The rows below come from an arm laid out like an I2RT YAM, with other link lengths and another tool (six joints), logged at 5 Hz.
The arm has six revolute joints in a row. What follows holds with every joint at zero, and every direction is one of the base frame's. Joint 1 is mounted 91.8 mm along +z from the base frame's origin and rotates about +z. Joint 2 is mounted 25.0 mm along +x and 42.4 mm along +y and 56.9 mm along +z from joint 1 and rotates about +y. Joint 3 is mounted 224.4 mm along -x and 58.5 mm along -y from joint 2 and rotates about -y. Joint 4 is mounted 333.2 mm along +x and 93.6 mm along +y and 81.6 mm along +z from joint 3 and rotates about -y. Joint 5 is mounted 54.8 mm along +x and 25.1 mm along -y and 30.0 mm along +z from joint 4 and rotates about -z. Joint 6 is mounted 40.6 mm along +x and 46.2 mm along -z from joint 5 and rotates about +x. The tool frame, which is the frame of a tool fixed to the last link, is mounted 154.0 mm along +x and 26.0 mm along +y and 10.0 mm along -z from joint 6; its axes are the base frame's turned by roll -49.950, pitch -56.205 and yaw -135.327 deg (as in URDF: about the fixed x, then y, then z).
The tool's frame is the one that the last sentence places.
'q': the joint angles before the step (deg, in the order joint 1, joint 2, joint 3, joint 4, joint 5, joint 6). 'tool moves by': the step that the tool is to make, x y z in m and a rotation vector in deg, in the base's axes. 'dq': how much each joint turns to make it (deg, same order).
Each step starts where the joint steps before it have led.
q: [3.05 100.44 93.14 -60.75 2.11 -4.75]
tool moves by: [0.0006 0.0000 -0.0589 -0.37 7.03 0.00]
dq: [-0.01 7.57 0.01 0.52 -0.01 0.00]
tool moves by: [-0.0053 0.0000 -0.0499 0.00 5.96 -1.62]
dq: [0.00 6.35 -0.10 0.44 0.03 1.65]
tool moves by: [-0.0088 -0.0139 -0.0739 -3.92 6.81 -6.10]
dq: [-0.05 9.52 0.02 2.08 4.09 5.71]
